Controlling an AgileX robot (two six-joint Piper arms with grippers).
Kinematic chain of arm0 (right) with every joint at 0, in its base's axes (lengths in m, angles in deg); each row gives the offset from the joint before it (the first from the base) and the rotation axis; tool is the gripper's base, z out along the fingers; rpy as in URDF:
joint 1: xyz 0 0 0.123 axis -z
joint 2: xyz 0 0 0 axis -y
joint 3: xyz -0.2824 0 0.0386 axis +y
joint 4: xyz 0.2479 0 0.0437 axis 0.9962 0 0.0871
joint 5: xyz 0 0 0 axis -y
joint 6: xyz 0.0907 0 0.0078 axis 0.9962 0 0.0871
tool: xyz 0 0 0 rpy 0 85 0
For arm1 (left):
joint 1: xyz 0 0 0.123 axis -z
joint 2: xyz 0 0 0 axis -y
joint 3: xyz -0.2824 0 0.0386 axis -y
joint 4: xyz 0.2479 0 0.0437 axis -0.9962 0 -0.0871
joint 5: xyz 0 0 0 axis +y
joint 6: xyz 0.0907 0 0.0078 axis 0.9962 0 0.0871
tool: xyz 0 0 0 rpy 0 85 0
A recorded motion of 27 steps. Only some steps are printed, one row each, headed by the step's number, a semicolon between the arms.
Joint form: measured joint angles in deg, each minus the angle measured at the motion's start. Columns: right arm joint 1, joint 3, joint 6, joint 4, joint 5, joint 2; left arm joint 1, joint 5, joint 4, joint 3, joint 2, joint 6.
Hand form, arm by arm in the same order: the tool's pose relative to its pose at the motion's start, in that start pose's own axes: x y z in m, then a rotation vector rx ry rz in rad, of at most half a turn. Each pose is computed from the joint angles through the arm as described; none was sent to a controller.
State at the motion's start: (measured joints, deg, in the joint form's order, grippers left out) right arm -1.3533 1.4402 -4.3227 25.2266 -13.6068 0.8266; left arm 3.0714 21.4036 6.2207 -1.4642 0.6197 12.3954
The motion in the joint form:
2: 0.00 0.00 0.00 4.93 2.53 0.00; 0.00 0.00 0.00 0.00 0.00 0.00
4: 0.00 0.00 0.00 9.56 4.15 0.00; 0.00 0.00 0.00 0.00 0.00 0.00
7: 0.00 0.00 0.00 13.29 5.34 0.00; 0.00 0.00 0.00 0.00 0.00 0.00
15: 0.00 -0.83 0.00 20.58 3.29 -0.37; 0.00 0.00 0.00 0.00 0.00 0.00
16: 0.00 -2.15 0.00 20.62 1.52 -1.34; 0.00 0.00 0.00 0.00 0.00 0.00
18: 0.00 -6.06 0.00 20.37 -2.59 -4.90; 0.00 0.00 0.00 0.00 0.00 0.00
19: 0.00 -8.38 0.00 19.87 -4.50 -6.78; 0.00 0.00 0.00 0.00 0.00 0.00
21: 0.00 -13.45 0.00 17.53 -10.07 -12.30; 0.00 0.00 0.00 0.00 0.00 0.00
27: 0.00 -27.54 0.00 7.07 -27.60 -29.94; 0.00 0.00 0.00 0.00 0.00 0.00
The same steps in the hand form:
2: -0.0042 0.0012 -0.0001 -0.0150 -0.0454 0.0841; 0.0000 0.0000 0.0000 0.0000 0.0000 0.0000
4: -0.0070 0.0020 -0.0003 -0.0278 -0.0746 0.1635; 0.0000 0.0000 0.0000 0.0000 0.0000 0.0000
7: -0.0090 0.0024 -0.0005 -0.0369 -0.0958 0.2278; 0.0000 0.0000 0.0000 0.0000 0.0000 0.0000
15: -0.0108 0.0069 -0.0011 -0.0740 -0.0692 0.3505; 0.0000 0.0000 0.0000 0.0000 0.0000 0.0000
16: -0.0147 0.0105 -0.0015 -0.0850 -0.0443 0.3491; 0.0000 0.0000 0.0000 0.0000 0.0000 0.0000
18: -0.0272 0.0199 -0.0015 -0.1046 0.0203 0.3405; 0.0000 0.0000 0.0000 0.0000 0.0000 0.0000
19: -0.0354 0.0250 -0.0015 -0.1141 0.0463 0.3292; 0.0000 0.0000 0.0000 0.0000 0.0000 0.0000
21: -0.0500 0.0351 0.0022 -0.1201 0.1490 0.2866; 0.0000 0.0000 0.0000 0.0000 0.0000 0.0000
27: -0.0818 0.0520 0.0262 -0.0782 0.5134 0.1201; 0.0000 0.0000 0.0000 0.0000 0.0000 0.0000

